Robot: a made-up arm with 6 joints. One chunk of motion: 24 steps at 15 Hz.
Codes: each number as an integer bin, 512 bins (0 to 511) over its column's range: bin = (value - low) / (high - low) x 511, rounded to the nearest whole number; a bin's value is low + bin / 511 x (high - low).
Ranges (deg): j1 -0.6..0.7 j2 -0.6..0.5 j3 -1.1..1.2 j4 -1..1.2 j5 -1.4..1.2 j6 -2.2..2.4
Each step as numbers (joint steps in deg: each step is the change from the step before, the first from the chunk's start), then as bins.
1 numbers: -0.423 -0.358 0.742 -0.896 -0.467 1.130
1 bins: 70 112 409 24 183 370
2 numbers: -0.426 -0.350 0.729 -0.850 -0.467 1.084
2 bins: 68 116 406 35 183 365
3 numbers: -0.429 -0.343 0.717 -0.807 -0.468 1.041
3 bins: 67 119 404 45 183 360
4 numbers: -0.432 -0.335 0.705 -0.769 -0.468 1.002
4 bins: 66 123 401 54 183 356
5 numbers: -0.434 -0.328 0.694 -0.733 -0.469 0.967
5 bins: 65 126 399 62 183 352
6 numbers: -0.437 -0.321 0.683 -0.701 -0.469 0.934
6 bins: 64 130 396 69 183 348
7 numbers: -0.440 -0.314 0.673 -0.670 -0.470 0.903
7 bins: 63 133 394 77 183 345
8 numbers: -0.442 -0.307 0.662 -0.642 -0.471 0.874
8 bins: 62 136 391 83 183 341
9 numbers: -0.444 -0.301 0.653 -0.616 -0.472 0.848
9 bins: 61 139 389 89 182 339
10 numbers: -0.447 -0.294 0.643 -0.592 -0.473 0.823
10 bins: 60 142 387 95 182 336
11 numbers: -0.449 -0.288 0.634 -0.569 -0.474 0.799
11 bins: 59 145 385 100 182 333
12 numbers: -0.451 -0.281 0.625 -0.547 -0.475 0.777
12 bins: 59 148 383 105 182 331
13 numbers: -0.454 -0.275 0.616 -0.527 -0.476 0.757
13 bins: 57 151 381 110 182 328
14 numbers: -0.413 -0.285 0.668 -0.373 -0.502 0.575
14 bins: 74 146 393 146 176 308
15 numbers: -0.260 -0.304 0.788 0.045 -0.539 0.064
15 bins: 134 138 419 243 169 252
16 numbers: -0.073 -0.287 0.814 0.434 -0.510 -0.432
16 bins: 207 145 425 333 175 196
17 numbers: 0.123 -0.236 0.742 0.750 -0.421 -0.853
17 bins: 284 169 409 406 192 150
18 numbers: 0.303 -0.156 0.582 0.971 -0.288 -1.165
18 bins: 355 206 374 458 219 115
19 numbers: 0.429 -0.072 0.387 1.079 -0.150 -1.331
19 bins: 404 245 330 483 246 97
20 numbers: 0.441 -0.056 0.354 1.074 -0.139 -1.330
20 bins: 409 253 323 482 248 97
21 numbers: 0.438 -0.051 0.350 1.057 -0.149 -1.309
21 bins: 408 255 322 478 246 99
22 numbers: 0.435 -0.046 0.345 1.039 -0.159 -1.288
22 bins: 407 257 321 474 244 101
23 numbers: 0.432 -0.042 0.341 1.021 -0.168 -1.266
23 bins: 406 259 320 469 242 104
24 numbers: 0.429 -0.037 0.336 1.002 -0.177 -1.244
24 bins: 404 262 319 465 240 106
